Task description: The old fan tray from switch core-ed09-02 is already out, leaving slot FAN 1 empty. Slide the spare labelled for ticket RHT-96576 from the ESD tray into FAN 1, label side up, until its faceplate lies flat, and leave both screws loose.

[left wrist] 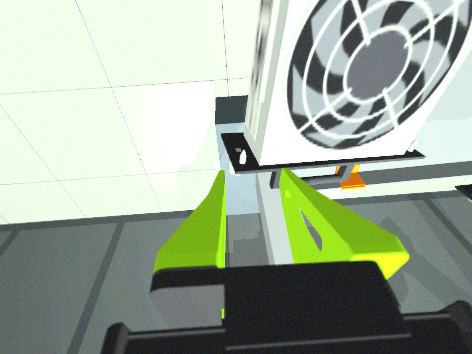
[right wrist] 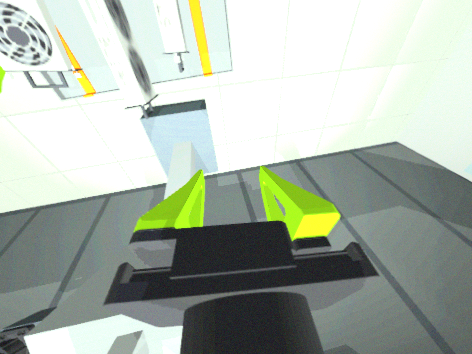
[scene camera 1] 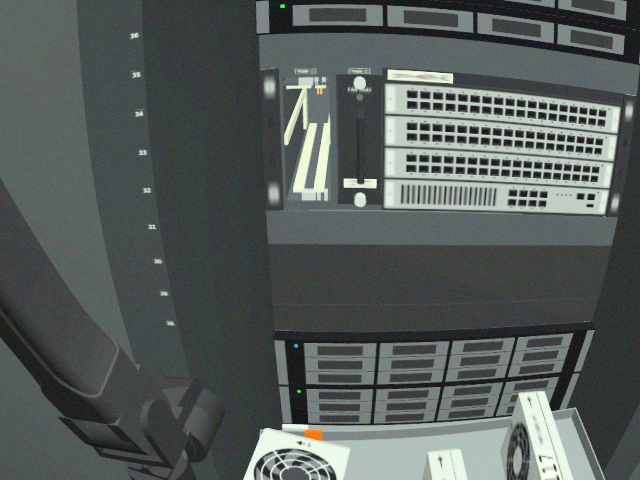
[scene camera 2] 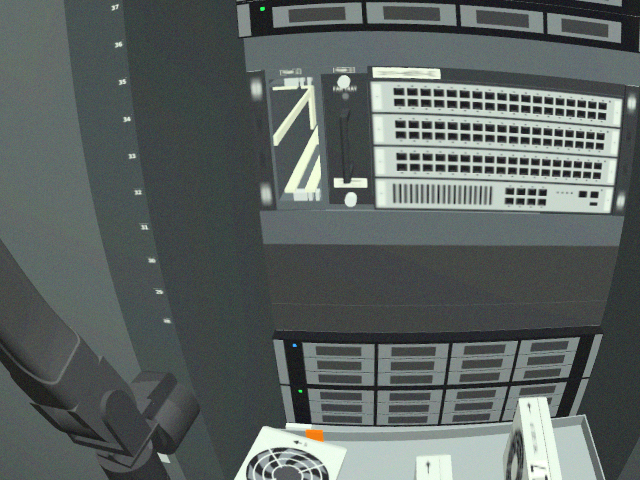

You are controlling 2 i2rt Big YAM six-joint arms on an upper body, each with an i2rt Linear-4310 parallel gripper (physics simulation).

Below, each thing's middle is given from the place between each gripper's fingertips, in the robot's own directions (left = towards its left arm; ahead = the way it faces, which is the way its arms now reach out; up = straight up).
Scene:
My right gripper is now 71 cm short of the line cards (scene camera 2: 443, 139), 11 cm to the right of it and 5 cm above it.
Now: left hand 620 mm short of the line cards, 360 mm to the left of it and 350 mm below it.

